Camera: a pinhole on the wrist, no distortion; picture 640 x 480 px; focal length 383.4 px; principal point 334.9 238.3 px. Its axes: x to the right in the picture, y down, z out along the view. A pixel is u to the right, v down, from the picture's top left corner.
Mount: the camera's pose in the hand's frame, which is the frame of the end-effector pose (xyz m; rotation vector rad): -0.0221 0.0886 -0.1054 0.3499 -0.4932 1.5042
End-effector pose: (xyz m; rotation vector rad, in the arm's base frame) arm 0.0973 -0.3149 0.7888 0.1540 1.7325 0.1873
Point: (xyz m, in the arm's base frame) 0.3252 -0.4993 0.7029
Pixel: 270 177
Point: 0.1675 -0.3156 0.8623
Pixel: 377 330
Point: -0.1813 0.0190 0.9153
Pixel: behind the camera
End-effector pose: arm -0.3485 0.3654 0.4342 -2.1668 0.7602 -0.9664
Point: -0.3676 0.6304 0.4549
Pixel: 145 426
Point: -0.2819 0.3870 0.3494
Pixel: 446 186
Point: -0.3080 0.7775 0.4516
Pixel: 171 417
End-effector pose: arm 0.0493 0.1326 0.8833 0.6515 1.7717 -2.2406
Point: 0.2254 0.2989 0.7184
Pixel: behind the camera
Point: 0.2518 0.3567 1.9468
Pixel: outside the picture
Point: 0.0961 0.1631 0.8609
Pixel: 257 228
